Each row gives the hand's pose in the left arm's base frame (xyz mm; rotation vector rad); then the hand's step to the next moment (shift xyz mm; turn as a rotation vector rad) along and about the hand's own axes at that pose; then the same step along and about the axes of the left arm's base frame.
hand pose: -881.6 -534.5 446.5 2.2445 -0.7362 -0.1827
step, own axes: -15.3 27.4 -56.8 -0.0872 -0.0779 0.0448
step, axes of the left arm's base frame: -5.5 28.7 57.9 -0.0520 0.0639 -0.0943
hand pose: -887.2 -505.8 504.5 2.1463 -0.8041 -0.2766
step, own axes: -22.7 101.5 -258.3 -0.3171 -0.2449 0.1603
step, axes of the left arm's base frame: 51.2 126.3 242.8 -0.2054 0.2158 -0.3122
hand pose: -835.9 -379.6 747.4 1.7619 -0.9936 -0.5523
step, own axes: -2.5 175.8 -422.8 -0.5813 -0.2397 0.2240
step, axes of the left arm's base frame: 247.3 201.1 328.7 -0.4022 0.3988 -0.3532
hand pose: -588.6 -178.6 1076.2 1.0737 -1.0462 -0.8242
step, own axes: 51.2 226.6 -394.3 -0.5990 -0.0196 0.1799
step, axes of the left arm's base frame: 399.5 130.8 181.0 -0.3570 0.4907 -0.1526
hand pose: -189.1 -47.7 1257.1 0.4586 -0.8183 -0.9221
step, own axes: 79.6 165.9 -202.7 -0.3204 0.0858 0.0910
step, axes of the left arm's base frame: 272.0 25.3 17.7 -0.1372 0.3147 -0.0210
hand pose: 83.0 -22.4 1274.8 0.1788 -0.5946 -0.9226
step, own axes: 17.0 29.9 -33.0 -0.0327 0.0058 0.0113
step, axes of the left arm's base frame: 46.9 1.1 -8.7 -0.0172 0.0305 -0.0016
